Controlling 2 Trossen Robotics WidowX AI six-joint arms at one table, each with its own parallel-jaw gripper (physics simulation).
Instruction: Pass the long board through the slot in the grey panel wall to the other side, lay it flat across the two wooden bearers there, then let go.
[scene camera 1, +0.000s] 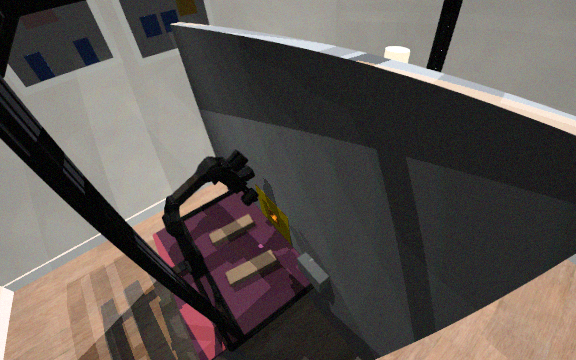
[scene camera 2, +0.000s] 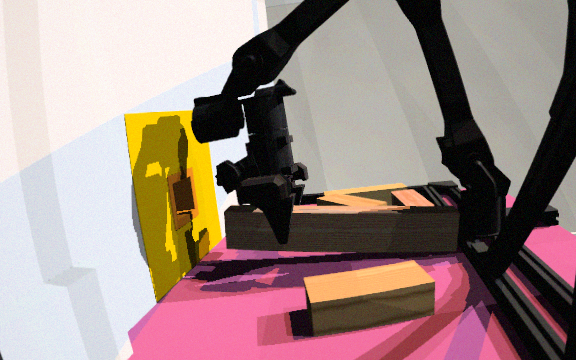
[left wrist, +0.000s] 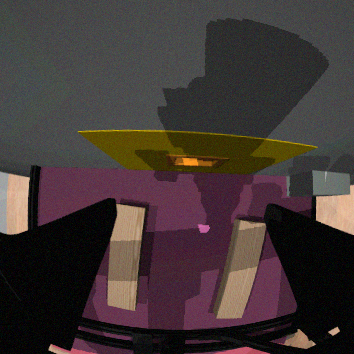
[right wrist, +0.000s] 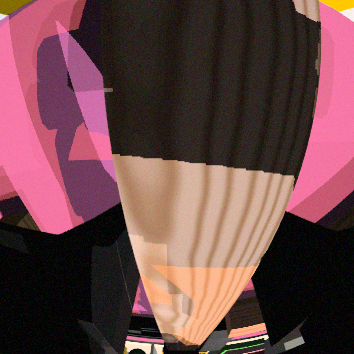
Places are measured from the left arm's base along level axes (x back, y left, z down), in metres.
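Where they show: left gripper, fingertip midpoint: (left wrist: 194, 210); right gripper, fingertip midpoint: (scene camera 2: 286, 239) (right wrist: 191, 197); left arm's base, link origin: (scene camera 1: 199, 270) (left wrist: 171, 343); right arm's base, link origin: (scene camera 2: 483, 231).
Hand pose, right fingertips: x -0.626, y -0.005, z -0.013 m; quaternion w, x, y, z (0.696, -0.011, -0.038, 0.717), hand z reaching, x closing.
Note:
Things, the pixels of their centre, and the offset from my right fingertips. "pt": a spot on its surface instead. Level surfaces: height alone.
- long board, body centre: (right wrist: 186, 293) (scene camera 2: 342, 228) dx -0.081, dy +0.002, dz -0.011 m
- pink table, surface height: dz +0.032 m
- slot, surface spot: (scene camera 2: 183, 195) pt dx +0.158, dy +0.017, dz -0.073 m
- wooden bearer, body centre: (left wrist: 125, 258) (scene camera 1: 232, 230) dx +0.388, dy +0.110, dz +0.013 m
- loose wooden block, body centre: (scene camera 2: 368, 296) dx -0.113, dy -0.175, dz +0.013 m
- grey box, body centre: (scene camera 2: 9, 291) (left wrist: 330, 165) (scene camera 1: 319, 262) dx +0.178, dy -0.338, dz -0.063 m
The long board (scene camera 2: 370, 230) (right wrist: 200, 200) lies level, slightly above the pink table (scene camera 2: 215, 320), its near end short of the slot (scene camera 2: 183, 195) (scene camera 1: 274, 217) (left wrist: 192, 161). My right gripper (scene camera 2: 289, 217) (right wrist: 191, 197) is shut on it near that end; the far finger is hidden in scene camera 2. The slot sits in a yellow plate (scene camera 1: 284, 231) (scene camera 2: 207, 185) (left wrist: 115, 145) on the grey panel wall (scene camera 1: 300, 150) (scene camera 2: 75, 210). One wooden bearer (scene camera 1: 231, 229) (left wrist: 127, 255) and another bearer (scene camera 1: 251, 267) (left wrist: 241, 270) lie apart beyond it. My left gripper (scene camera 1: 250, 185) (left wrist: 194, 210) is open above them.
A loose wooden block (scene camera 2: 370, 295) lies in front of the board. More wooden pieces (scene camera 2: 412, 197) stand behind it. A grey box (scene camera 1: 312, 270) (left wrist: 330, 182) juts from the panel wall beside the bearers. Black rails (scene camera 2: 535, 300) run along the table's right edge in scene camera 2.

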